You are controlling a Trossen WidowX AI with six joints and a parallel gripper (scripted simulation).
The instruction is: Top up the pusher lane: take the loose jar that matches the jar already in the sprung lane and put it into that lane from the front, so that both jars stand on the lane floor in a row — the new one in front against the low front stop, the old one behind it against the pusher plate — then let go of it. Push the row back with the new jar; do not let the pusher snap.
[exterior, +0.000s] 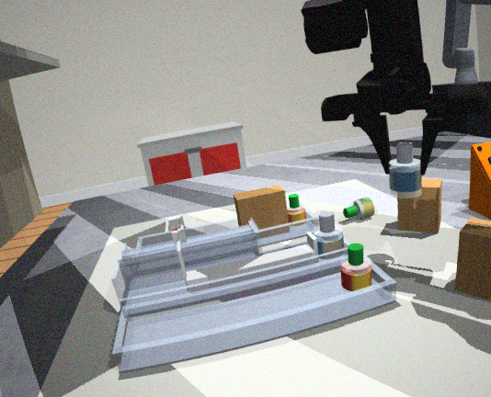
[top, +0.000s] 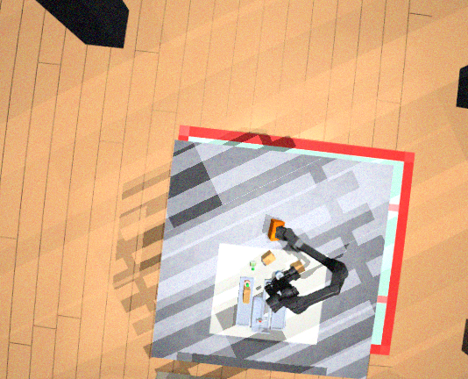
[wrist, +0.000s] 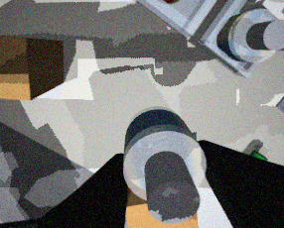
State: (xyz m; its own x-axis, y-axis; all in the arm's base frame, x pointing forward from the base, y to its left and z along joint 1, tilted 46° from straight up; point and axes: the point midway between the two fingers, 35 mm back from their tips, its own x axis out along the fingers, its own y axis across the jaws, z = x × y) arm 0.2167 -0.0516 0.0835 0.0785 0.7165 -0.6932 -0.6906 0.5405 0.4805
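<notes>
Now: gripper tip 160 mm to the left of the box, 160 mm short of it and 70 mm above it. The rest, counted from my gripper tip: sprung lane 250 mm ahead, 90 mm below, 50 mm to the right.
</notes>
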